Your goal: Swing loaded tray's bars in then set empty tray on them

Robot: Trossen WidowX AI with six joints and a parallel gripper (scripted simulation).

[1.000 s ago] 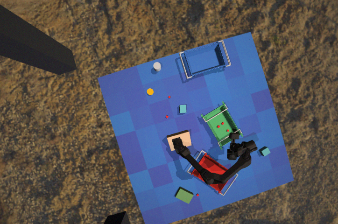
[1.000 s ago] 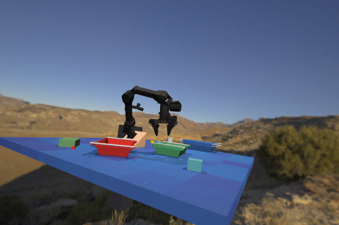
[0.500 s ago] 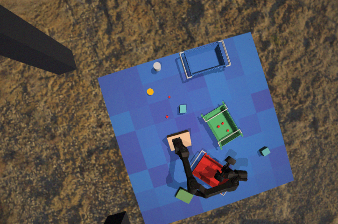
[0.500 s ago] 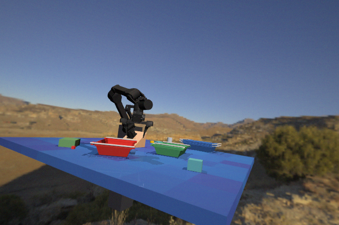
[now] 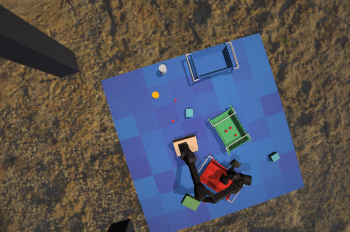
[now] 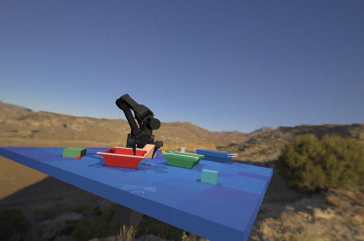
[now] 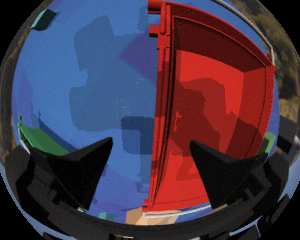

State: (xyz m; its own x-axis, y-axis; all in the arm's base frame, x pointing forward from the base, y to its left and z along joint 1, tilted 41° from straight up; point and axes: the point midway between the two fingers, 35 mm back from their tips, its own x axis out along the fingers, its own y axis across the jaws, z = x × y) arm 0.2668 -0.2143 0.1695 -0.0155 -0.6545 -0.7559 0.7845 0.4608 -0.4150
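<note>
The red tray is 7 cm behind my gripper tip, 5 cm to the right of it and 1 cm above it. Also, from my gripper tip: small red block: 27 cm to the left, 8 cm ahead, 2 cm below; small red cube: 23 cm behind, 21 cm to the right, 3 cm below; green block: 33 cm behind, 17 cm to the right, 1 cm below.
</note>
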